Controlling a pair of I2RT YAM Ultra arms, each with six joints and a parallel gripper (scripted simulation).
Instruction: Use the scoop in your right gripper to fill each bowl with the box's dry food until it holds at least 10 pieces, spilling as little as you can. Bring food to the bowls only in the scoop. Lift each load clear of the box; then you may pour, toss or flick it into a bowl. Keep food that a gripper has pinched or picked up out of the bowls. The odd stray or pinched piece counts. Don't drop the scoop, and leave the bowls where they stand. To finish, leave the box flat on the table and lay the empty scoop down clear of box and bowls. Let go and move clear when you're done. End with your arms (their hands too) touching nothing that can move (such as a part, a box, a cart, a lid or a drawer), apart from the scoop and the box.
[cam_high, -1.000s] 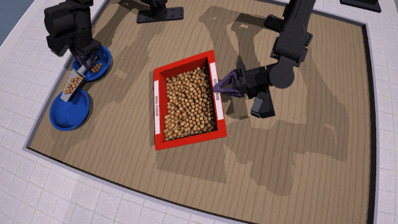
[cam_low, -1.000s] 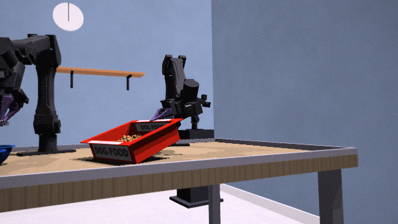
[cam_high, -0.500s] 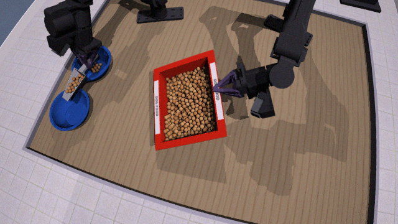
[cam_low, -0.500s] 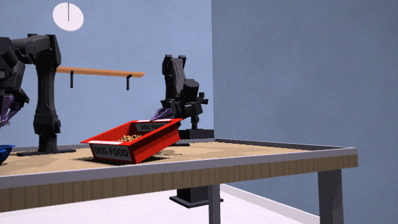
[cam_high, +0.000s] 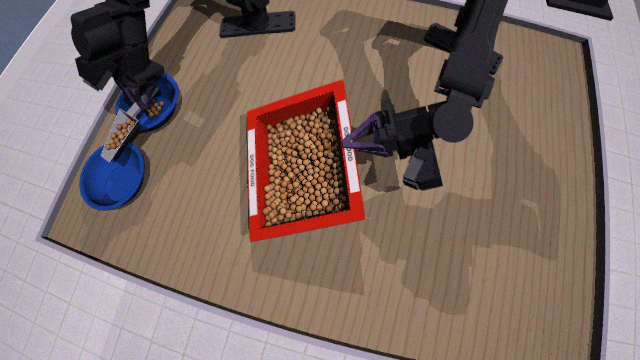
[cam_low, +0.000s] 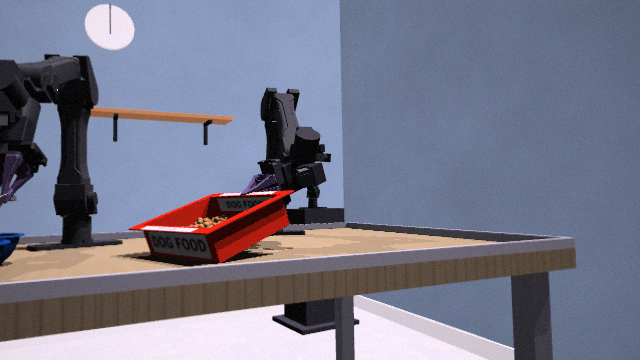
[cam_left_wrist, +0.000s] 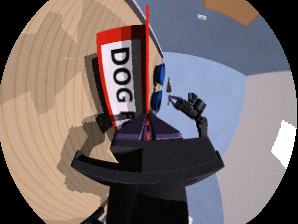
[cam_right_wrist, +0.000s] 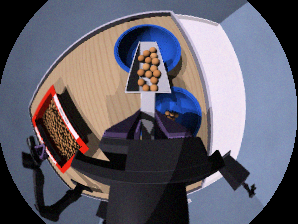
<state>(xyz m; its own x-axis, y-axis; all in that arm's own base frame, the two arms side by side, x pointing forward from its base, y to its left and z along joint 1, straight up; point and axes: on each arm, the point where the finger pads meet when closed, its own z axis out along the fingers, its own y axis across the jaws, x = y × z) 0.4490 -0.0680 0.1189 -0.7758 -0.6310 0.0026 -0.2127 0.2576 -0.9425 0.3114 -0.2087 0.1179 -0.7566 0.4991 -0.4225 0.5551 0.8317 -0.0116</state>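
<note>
My right hand is 4 cm short of the grey scoop, 2 cm to the left of it and 1 cm above it.
</note>
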